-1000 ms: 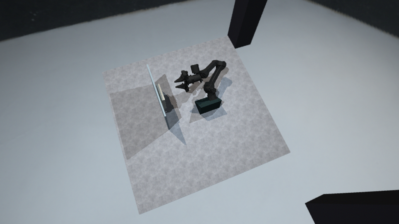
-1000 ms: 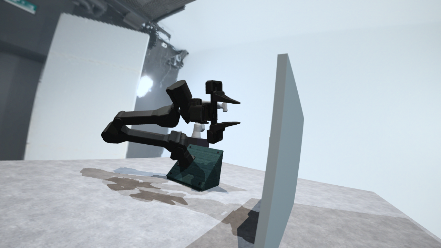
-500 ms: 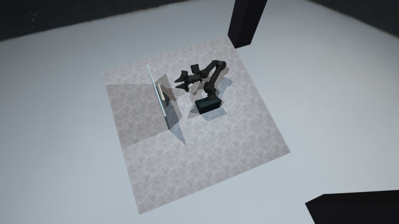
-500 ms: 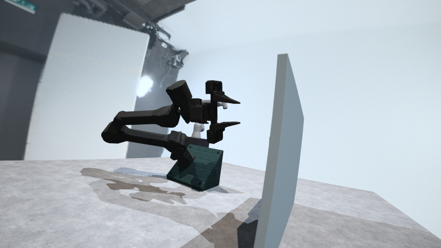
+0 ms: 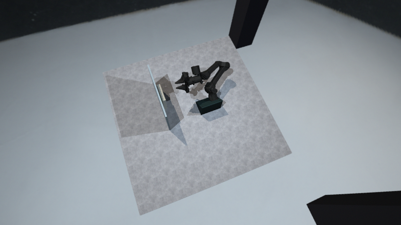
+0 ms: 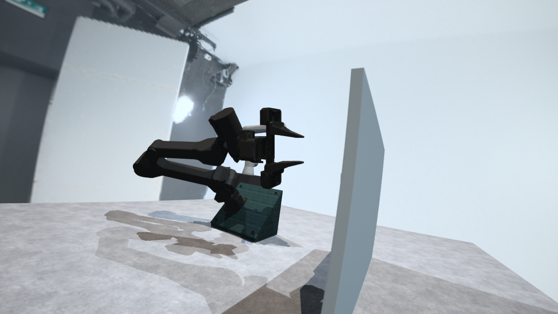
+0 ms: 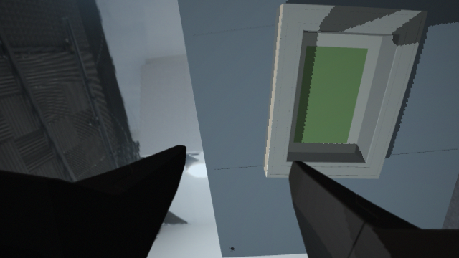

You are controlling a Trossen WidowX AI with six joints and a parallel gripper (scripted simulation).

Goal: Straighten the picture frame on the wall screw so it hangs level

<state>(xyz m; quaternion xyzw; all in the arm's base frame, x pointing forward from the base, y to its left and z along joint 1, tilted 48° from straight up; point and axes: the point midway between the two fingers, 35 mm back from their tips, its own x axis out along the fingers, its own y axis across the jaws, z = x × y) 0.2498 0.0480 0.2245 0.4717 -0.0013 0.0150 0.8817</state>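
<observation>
Right now the picture frame is 13 cm ahead of my gripper tip, 9 cm below it and 1 cm to the left of it. The rest, counted from my gripper tip: grey-blue wall panel: 14 cm ahead, 11 cm below, 1 cm to the left.
</observation>
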